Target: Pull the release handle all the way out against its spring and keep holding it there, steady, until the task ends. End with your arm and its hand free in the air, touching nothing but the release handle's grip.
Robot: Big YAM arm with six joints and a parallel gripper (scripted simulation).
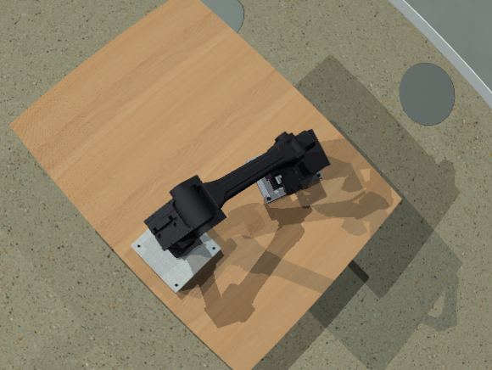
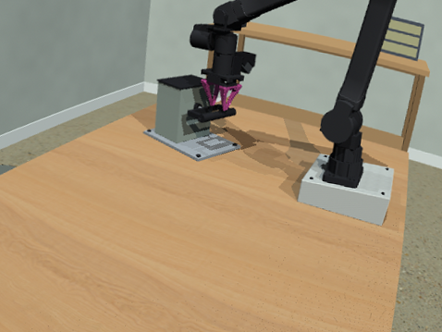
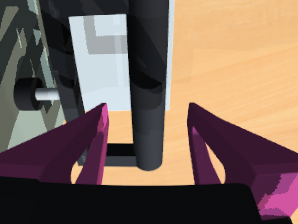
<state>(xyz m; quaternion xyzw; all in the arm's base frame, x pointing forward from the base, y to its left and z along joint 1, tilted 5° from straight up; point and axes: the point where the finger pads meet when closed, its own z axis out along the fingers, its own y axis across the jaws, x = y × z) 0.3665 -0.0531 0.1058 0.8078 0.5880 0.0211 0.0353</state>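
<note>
My gripper is now 5 cm short of the release handle grip, 2 cm to the left of it and 3 cm above it. The rest, counted from my hand: grey baseplate: 9 cm ahead, 3 cm to the right, 13 cm below.
</note>
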